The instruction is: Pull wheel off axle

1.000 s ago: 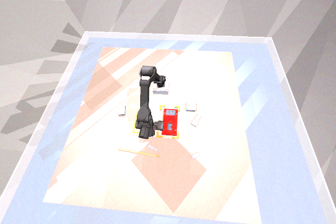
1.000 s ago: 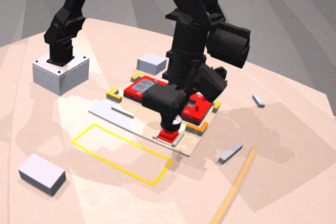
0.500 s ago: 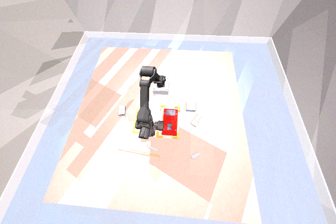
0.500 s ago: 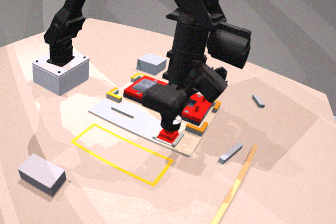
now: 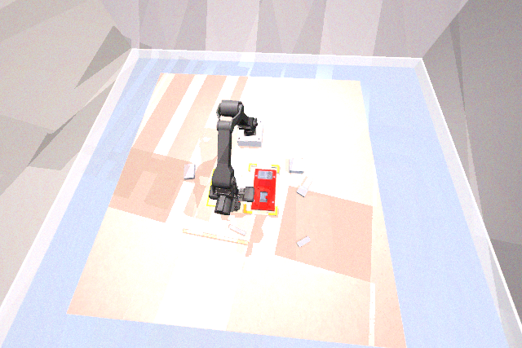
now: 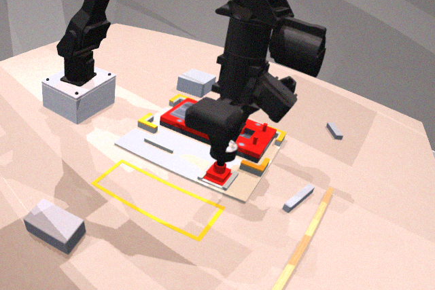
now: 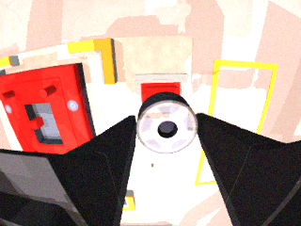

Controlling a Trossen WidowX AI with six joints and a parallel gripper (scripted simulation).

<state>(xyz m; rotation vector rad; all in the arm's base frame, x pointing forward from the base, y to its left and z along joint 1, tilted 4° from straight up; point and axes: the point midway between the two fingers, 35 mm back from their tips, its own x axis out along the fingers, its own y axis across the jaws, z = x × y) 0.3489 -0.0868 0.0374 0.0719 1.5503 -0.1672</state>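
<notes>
Right now the upright axle is 2 cm below my gripper tip. The rest, counted from my gripper tip: long wooden strip: 16 cm ahead, 10 cm to the right, 5 cm below; then wheel: right at my gripper tip.
</notes>
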